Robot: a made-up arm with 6 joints. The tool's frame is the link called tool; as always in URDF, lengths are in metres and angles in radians. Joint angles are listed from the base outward. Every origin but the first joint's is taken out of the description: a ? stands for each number. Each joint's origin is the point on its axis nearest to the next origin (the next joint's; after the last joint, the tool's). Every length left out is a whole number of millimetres.
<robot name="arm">
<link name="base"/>
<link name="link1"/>
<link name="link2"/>
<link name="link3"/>
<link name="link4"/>
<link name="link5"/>
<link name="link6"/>
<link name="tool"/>
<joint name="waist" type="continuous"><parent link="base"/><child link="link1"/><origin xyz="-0.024 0.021 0.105"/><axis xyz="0 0 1"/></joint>
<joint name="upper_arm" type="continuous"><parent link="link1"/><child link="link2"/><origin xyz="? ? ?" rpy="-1.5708 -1.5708 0.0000"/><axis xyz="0 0 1"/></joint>
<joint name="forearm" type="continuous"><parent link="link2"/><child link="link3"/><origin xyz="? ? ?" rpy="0.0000 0.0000 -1.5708"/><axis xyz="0 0 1"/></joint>
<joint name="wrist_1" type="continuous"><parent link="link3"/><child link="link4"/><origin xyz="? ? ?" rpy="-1.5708 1.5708 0.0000"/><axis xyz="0 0 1"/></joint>
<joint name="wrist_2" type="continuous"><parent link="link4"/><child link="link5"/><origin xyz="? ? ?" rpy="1.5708 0.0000 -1.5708"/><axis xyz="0 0 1"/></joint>
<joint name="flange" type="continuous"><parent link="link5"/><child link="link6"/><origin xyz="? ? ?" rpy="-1.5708 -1.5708 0.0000"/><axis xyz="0 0 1"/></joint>
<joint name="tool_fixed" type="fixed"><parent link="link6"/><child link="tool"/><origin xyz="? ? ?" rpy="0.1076 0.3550 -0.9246"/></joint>
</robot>
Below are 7 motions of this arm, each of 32 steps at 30 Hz.
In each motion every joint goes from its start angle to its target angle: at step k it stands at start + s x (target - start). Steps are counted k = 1, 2, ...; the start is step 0. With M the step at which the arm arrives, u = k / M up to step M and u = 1 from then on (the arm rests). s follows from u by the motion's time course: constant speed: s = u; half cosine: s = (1 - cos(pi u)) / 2; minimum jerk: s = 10 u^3 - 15 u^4 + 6 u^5.
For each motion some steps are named. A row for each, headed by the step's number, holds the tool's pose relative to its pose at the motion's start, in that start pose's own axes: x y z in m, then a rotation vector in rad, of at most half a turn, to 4 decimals.
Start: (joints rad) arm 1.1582 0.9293 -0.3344 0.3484 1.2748 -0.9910
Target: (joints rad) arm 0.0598 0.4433 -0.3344 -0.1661 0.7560 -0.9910
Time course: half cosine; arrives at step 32
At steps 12, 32:
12: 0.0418 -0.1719 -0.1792 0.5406 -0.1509 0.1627
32: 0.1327 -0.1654 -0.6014 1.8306 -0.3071 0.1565

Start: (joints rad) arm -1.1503 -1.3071 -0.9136 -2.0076 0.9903 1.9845
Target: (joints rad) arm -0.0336 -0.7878 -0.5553 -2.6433 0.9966 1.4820
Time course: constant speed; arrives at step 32
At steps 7, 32:
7: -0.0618 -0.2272 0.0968 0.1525 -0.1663 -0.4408
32: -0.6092 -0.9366 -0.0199 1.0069 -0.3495 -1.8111

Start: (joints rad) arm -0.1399 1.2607 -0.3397 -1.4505 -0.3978 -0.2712
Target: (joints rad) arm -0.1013 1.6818 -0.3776 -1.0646 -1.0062 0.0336
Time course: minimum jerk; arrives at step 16
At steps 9, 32:
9: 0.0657 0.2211 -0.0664 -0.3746 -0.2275 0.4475
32: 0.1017 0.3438 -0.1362 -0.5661 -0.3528 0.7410

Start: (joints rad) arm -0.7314 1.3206 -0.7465 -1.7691 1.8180 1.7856
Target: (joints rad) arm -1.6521 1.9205 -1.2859 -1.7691 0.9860 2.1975
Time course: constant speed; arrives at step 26
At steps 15, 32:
15: -0.1191 -0.0586 0.3526 -0.4920 -0.0918 -0.0184
32: -0.3297 -0.0721 0.5388 -0.7541 -0.1089 -0.1511

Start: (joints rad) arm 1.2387 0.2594 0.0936 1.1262 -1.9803 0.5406
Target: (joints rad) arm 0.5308 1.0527 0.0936 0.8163 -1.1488 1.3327
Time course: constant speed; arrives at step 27
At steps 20, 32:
20: -0.5596 -0.1663 -0.0324 0.5156 0.7695 0.0438
32: -0.7778 -0.1427 0.0707 0.7602 0.7921 -0.0613

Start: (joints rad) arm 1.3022 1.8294 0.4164 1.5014 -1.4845 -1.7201
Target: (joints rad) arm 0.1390 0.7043 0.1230 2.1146 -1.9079 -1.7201
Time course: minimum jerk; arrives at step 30
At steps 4, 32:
4: -0.0269 0.0050 0.0101 0.0233 0.0115 0.0376
32: -1.0657 -0.7838 0.2114 0.7870 0.1416 1.9074

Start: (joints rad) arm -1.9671 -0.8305 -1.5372 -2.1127 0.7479 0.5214
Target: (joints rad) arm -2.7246 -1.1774 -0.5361 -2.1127 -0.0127 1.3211
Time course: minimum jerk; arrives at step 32
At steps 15, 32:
15: -0.0549 0.1909 -0.2723 -0.8545 0.0575 0.1579
32: -0.1440 0.1891 -0.7202 -1.9265 0.3470 0.1831

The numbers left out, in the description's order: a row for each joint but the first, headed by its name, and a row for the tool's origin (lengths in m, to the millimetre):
upper_arm: -0.029 0.032 0.000
forearm: 0.401 -0.025 0.000
wrist_1: -0.005 0.549 0.000
wrist_2: -0.015 0.024 0.000
flange: 0.003 0.055 0.000
tool: -0.003 -0.001 0.000

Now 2 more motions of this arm.
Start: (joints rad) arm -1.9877 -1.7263 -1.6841 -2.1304 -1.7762 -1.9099
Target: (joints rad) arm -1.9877 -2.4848 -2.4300 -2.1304 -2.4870 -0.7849
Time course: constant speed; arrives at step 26
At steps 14, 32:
14: 0.3729 -0.1554 -0.0810 -0.1771 -0.1861 -0.0738
32: 0.4977 -0.4236 -0.0917 -0.5675 -0.2877 -0.1421

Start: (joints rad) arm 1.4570 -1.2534 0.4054 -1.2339 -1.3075 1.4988
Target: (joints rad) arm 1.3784 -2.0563 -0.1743 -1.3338 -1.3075 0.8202
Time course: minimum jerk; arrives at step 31
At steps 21, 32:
21: -0.2665 0.8023 -0.0318 0.1186 -0.2473 -1.6123
32: -0.2076 1.0065 -0.0575 0.1378 -0.3682 -1.9888

